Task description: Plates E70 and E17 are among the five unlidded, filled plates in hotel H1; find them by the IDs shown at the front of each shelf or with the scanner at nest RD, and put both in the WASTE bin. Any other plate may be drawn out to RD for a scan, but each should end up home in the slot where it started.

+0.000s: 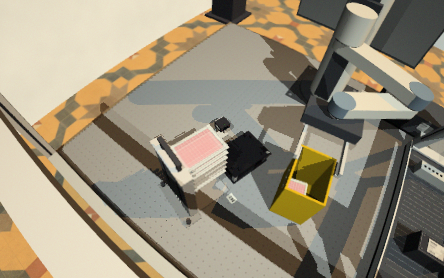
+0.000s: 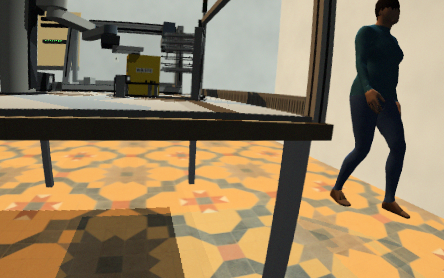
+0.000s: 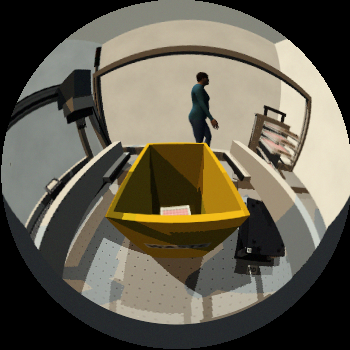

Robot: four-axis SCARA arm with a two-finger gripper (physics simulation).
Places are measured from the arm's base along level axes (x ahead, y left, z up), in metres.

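Where they show: gripper, fingertip midpoint: point(image 1: 317, 166) point(image 2: 141, 51) point(image 3: 176, 146); arm's base at its link origin: point(image 1: 323, 94).
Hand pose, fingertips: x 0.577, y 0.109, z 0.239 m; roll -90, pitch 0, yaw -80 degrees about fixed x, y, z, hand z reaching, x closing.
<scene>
Things, the pixels of their top centre, and the offset from my fingertips.
- yellow WASTE bin at its top centre: point(image 3: 176, 162) point(image 1: 312, 173) point(image 2: 143, 56) dx +0.010, dy +0.001, dz -0.027 m
- pink-filled plate at its top centre: point(image 3: 176, 225) point(image 1: 293, 195) dx +0.007, dy +0.001, dz -0.206 m
- black nest RD at its top centre: point(image 3: 269, 222) point(image 1: 242, 150) point(image 2: 137, 80) dx -0.003, dy -0.231, dz -0.157 m
- small black device at its top centre: point(image 1: 222, 122) point(image 2: 122, 75) dx -0.053, dy -0.358, dz -0.143 m
The yellow WASTE bin point(image 1: 300, 212) point(image 2: 143, 85) point(image 3: 150, 232) stands upright on the table. A pink-filled plate point(image 1: 298, 186) point(image 3: 175, 211) lies down inside it, partly hidden by the bin's wall; its ID cannot be read. My gripper point(image 1: 319, 162) point(image 3: 176, 146) is open and empty over the bin, its two fingers spread to either side of the opening. Hotel H1 point(image 1: 187, 192) point(image 2: 198, 65) point(image 3: 258, 131) holds a stack of pink-filled plates point(image 1: 200, 147) point(image 3: 275, 145); their IDs cannot be read here. The black nest RD point(image 1: 247, 155) point(image 3: 260, 230) bears no plate.
Nest RD lies between the hotel and the bin. A small black device point(image 1: 221, 124) stands beside the hotel and the nest. The arm's column point(image 1: 332, 70) rises behind the bin. A person point(image 2: 380, 65) point(image 3: 200, 107) is beyond the table. A dark frame point(image 3: 200, 51) spans the background.
</scene>
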